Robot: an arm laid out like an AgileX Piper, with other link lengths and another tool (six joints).
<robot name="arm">
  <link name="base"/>
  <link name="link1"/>
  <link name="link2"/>
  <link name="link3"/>
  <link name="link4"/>
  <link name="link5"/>
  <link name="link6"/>
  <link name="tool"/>
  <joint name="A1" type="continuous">
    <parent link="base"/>
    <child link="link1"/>
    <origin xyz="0 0 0.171" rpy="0 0 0"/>
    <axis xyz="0 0 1"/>
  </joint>
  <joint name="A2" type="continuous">
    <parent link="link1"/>
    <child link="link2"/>
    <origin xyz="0 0 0" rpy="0 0 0"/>
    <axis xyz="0 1 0"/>
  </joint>
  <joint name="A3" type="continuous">
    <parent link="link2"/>
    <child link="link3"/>
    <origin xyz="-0.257 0 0.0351" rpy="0 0 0"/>
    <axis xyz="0 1 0"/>
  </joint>
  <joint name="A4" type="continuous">
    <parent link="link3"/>
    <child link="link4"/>
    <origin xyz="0.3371 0 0.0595" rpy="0 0 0"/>
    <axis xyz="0.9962 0 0.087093"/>
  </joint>
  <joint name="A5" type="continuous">
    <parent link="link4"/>
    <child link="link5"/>
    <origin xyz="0 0 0" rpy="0 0 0"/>
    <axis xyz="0 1 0"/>
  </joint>
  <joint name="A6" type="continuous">
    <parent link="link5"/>
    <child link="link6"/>
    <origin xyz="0.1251 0 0.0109" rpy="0 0 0"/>
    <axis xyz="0.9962 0 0.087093"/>
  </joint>
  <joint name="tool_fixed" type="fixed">
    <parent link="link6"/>
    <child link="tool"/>
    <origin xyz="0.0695 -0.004 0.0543" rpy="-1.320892 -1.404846 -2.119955"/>
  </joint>
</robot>
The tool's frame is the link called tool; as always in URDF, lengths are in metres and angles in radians. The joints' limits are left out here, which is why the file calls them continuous.
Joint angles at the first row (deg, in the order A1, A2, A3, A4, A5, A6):
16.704, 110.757, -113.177, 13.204, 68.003, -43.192
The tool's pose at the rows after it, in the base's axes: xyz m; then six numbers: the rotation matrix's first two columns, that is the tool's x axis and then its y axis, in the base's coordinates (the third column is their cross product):
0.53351 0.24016 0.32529 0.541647 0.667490 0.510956 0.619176 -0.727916 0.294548
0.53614 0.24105 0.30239 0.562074 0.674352 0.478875 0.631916 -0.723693 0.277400
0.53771 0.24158 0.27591 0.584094 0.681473 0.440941 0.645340 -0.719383 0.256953
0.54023 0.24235 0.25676 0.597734 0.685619 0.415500 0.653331 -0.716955 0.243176
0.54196 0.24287 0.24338 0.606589 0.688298 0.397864 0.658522 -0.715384 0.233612
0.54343 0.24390 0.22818 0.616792 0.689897 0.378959 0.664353 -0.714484 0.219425
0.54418 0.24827 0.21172 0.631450 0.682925 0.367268 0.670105 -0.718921 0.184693
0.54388 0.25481 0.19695 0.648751 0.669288 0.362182 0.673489 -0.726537 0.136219
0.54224 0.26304 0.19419 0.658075 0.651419 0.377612 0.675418 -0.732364 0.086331
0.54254 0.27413 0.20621 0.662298 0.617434 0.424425 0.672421 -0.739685 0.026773
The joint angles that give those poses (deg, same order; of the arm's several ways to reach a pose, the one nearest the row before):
16.835, 110.738, -113.086, 15.353, 70.486, -43.192
16.835, 112.445, -112.431, 15.353, 70.670, -43.191
16.835, 114.275, -111.463, 15.353, 70.793, -43.192
16.835, 116.042, -111.326, 15.353, 70.797, -43.192
16.835, 117.348, -111.329, 15.353, 70.798, -43.192
16.835, 118.849, -111.328, 15.551, 70.797, -43.192
16.835, 120.646, -111.327, 16.986, 70.692, -43.192
16.835, 122.408, -111.328, 19.309, 70.607, -43.192
16.835, 123.084, -111.220, 22.369, 70.457, -43.569
16.729, 123.083, -111.694, 26.878, 70.053, -44.182

